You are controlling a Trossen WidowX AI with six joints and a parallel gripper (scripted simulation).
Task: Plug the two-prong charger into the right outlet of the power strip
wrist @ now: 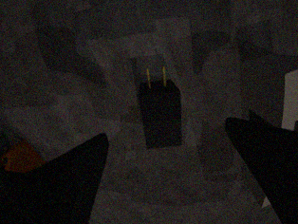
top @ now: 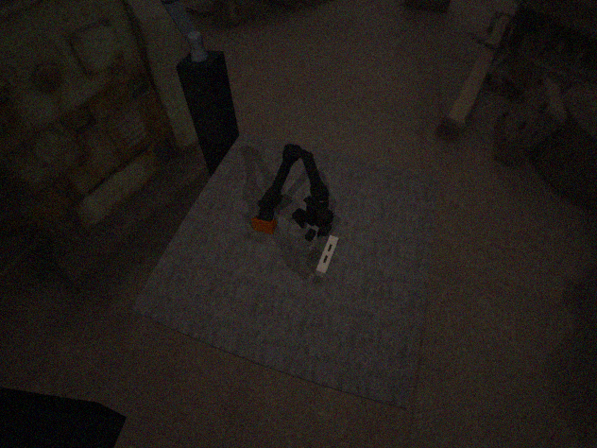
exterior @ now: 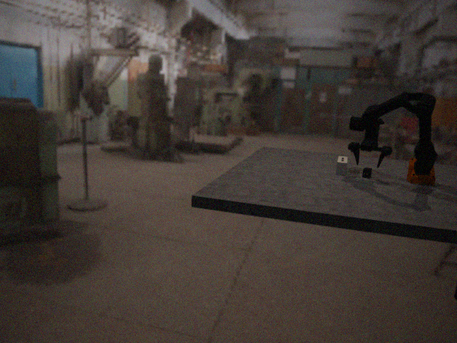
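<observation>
Now: gripper tip 2 cm to the right of the two-prong charger and 3 cm above it.
</observation>
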